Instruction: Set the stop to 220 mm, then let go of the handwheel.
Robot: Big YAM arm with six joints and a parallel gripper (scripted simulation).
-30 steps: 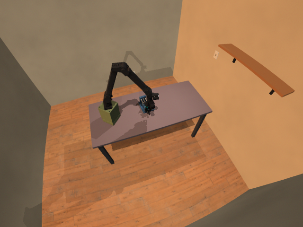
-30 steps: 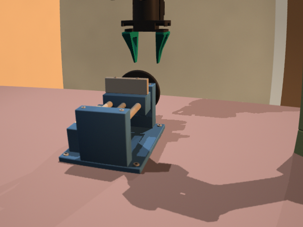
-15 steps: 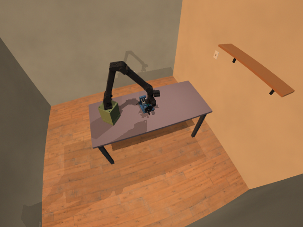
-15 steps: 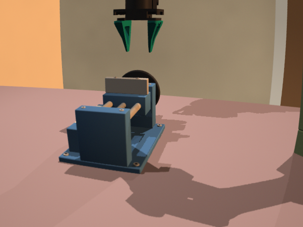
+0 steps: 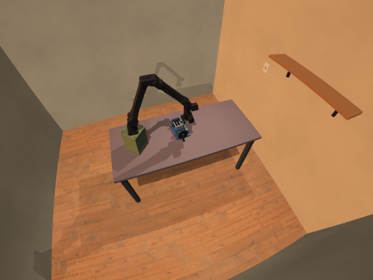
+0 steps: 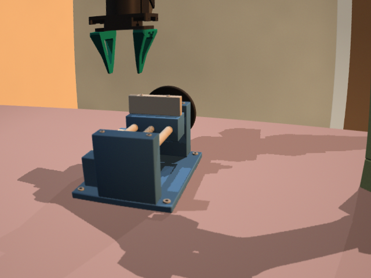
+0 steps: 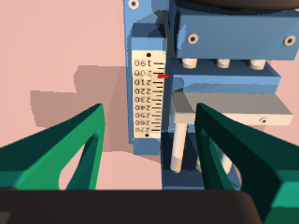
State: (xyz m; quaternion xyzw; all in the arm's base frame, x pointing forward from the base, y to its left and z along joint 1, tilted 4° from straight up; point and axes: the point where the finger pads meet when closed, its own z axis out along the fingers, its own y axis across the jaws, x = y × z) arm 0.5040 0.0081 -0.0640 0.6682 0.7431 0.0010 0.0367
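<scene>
Now: hand 60 mm past the black crank handle, 90 mm to the left of it and 120 mm above it. Also, from my hand: grey stop plate: 50 mm behind, 20 mm to the left, 70 mm below.
</scene>
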